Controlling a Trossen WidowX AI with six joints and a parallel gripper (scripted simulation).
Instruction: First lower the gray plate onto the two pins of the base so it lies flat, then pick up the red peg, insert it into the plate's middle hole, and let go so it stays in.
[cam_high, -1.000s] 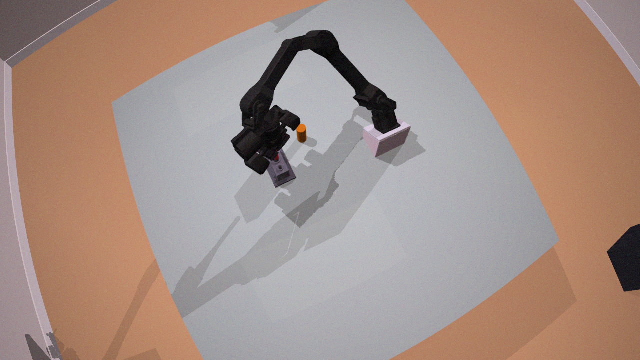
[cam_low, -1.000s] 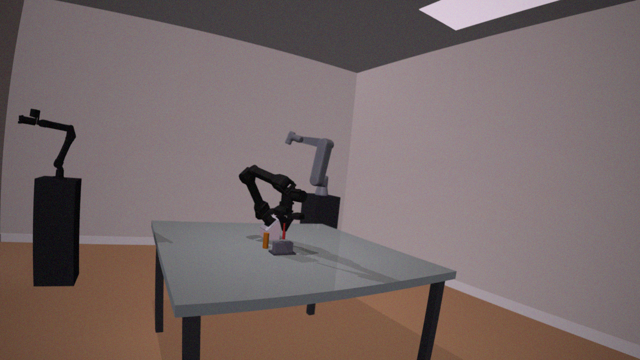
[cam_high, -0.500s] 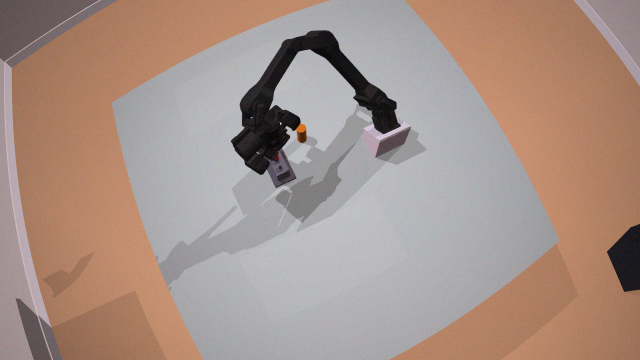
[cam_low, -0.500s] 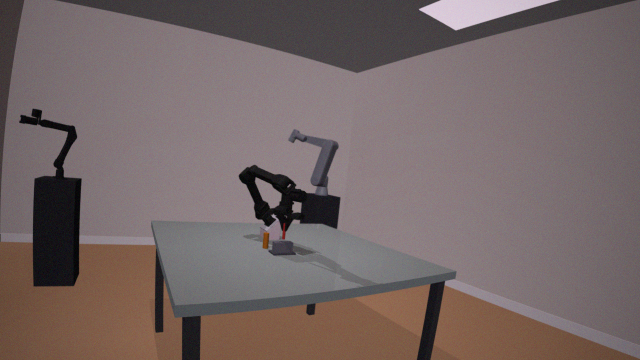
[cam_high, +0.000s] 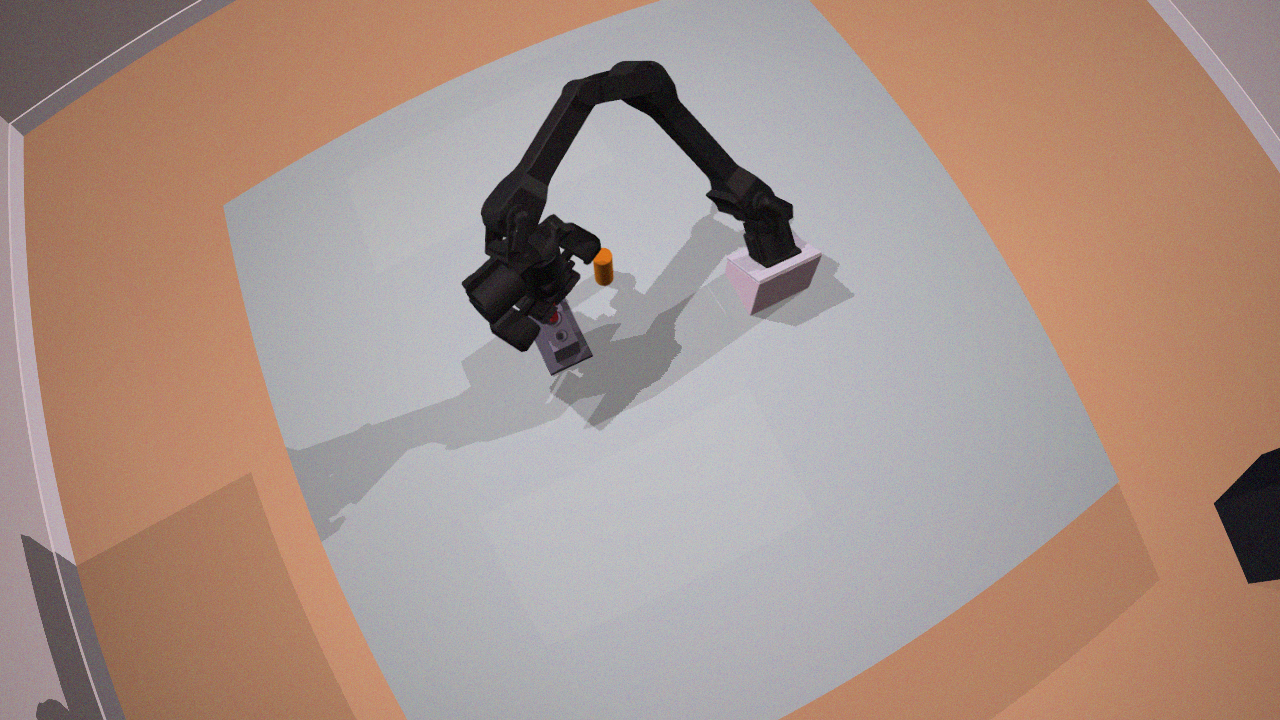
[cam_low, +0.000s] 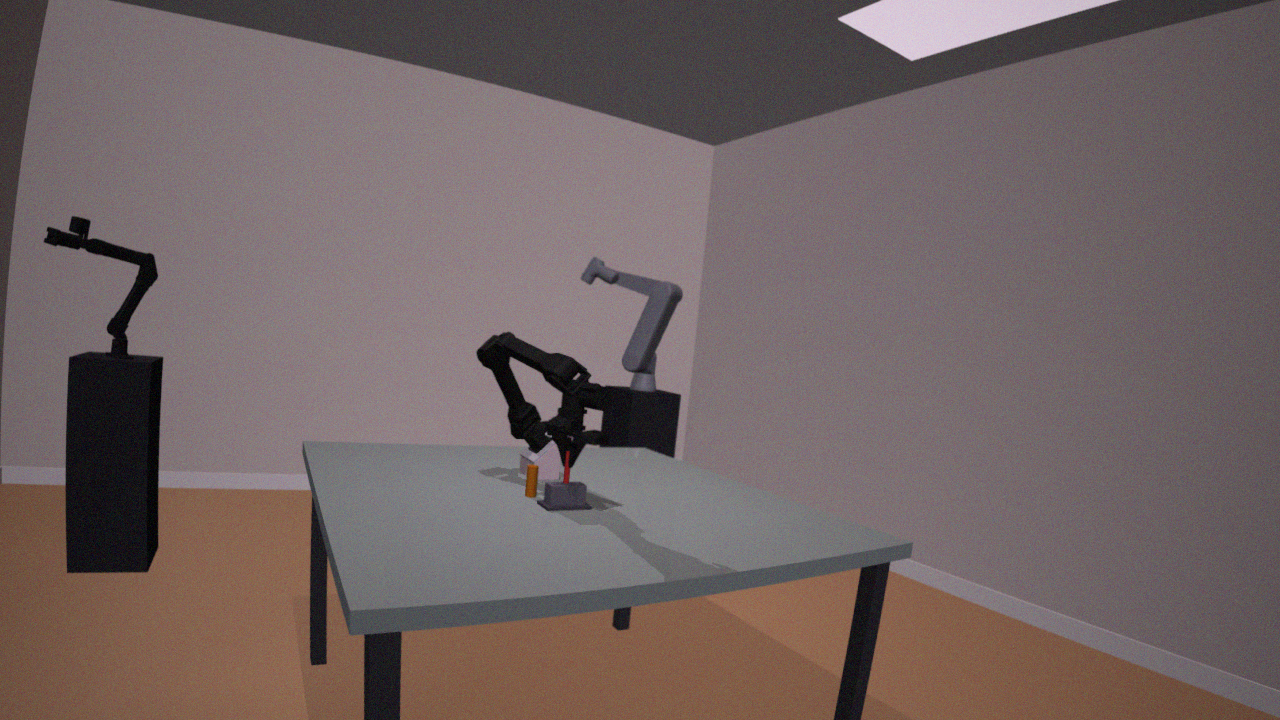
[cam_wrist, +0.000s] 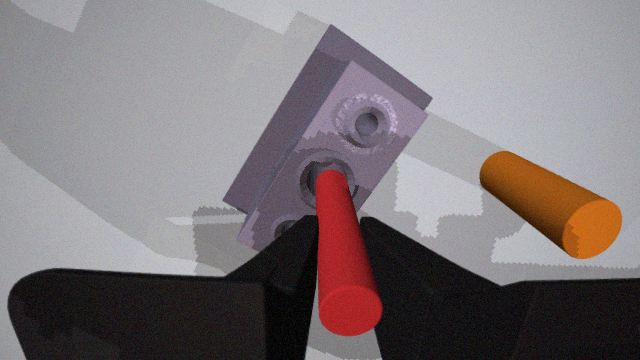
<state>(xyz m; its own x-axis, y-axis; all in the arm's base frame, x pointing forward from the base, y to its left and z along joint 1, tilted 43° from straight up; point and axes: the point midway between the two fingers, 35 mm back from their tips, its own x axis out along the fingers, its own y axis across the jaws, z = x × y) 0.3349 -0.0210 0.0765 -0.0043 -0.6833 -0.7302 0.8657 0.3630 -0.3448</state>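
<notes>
Now: gripper tip right at the red peg. From my gripper tip the other things lie so: base 90 mm below; orange cylinder 100 mm behind, 60 mm below, 50 mm to the right; gray plate 60 mm below.
</notes>
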